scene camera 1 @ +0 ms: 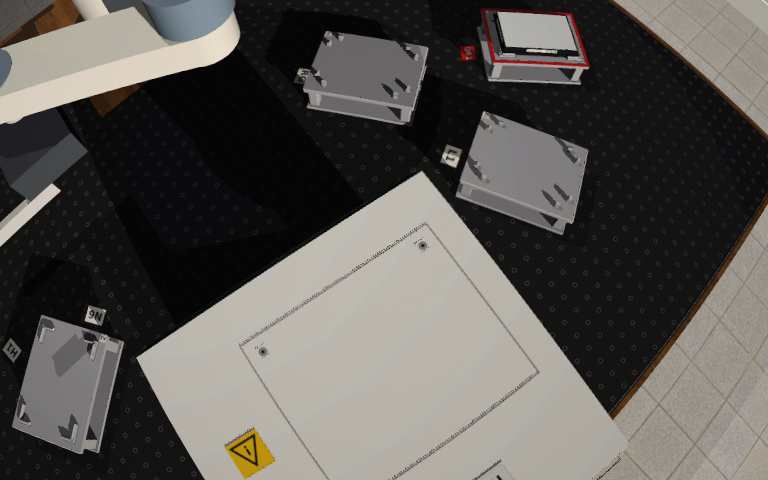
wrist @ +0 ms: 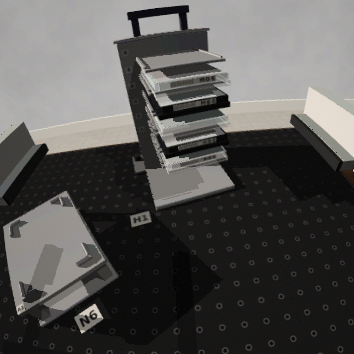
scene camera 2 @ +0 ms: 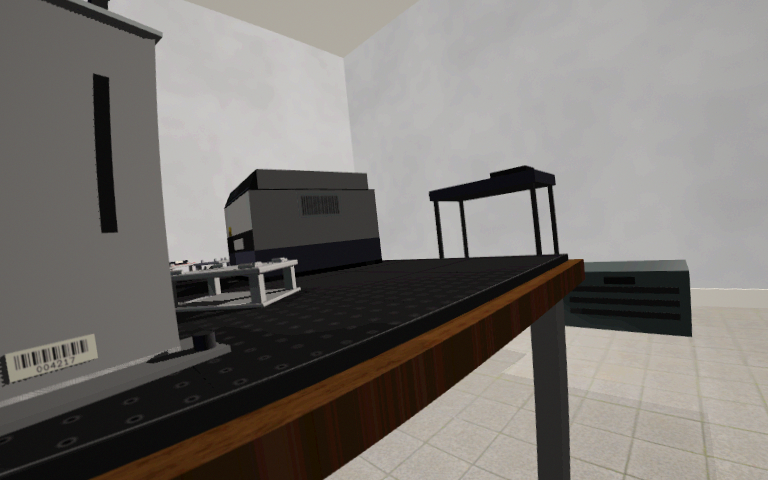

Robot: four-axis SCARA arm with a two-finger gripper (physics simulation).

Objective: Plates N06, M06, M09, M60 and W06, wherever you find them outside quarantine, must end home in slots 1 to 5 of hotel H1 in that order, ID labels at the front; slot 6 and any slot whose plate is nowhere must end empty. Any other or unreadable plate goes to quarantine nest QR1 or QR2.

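Frame: origin at the arm's base, x ahead, y left, z up, level; metres.
Where they show: gripper, fingertip midpoint: [wrist: 162, 114].
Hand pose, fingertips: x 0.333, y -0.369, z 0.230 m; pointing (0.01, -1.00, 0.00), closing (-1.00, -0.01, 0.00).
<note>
After its pixels a point has its place.
Hotel H1 [wrist: 132, 87] {z 0.182, x 0.393, y -0.602 m} stands upright in the wrist view, holding clear and black plates. A clear plate [wrist: 192, 80] {z 0.211, x 0.307, y -0.493 m} is topmost; its label ends in 06, its first letter unclear. The black plate [wrist: 195, 104] {z 0.184, x 0.305, y -0.493 m} below seems to read M60. A clear plate [wrist: 192, 120] {z 0.163, x 0.310, y -0.497 m}, a black plate [wrist: 195, 142] {z 0.134, x 0.308, y -0.492 m} and a clear plate [wrist: 197, 161] {z 0.105, x 0.307, y -0.492 m} lie lower; I cannot read their labels. My gripper [wrist: 162, 114] {z 0.230, x 0.333, y -0.369 m} is open and empty, facing H1 from some distance. A black plate with a light top [scene camera 1: 538, 32] {z 0.077, x 0.572, y 0.464 m} sits on red-rimmed nest QR1 [scene camera 1: 538, 63] {z 0.063, x 0.608, y 0.423 m}, its label unreadable. QR2 does not show.
Nest N6 [scene camera 1: 53, 396] {z 0.063, x 0.534, y -0.427 m} [wrist: 65, 230] {z 0.063, x 0.493, y -0.426 m} is bare, near H1. Nests RG [scene camera 1: 362, 70] {z 0.063, x 0.446, y 0.203 m} and L1 [scene camera 1: 523, 169] {z 0.063, x 0.715, y 0.257 m} are bare too. A large cream housing [scene camera 1: 385, 339] {z 0.264, x 0.780, y -0.054 m} fills the lower middle. My arm [scene camera 1: 113, 62] {z 0.341, x 0.443, y -0.087 m} spans the upper left. A grey instrument [scene camera 2: 317, 226] {z 0.127, x 0.789, y -0.244 m} stands behind a tall grey panel [scene camera 2: 56, 169] {z 0.144, x 0.353, y -0.643 m}.
</note>
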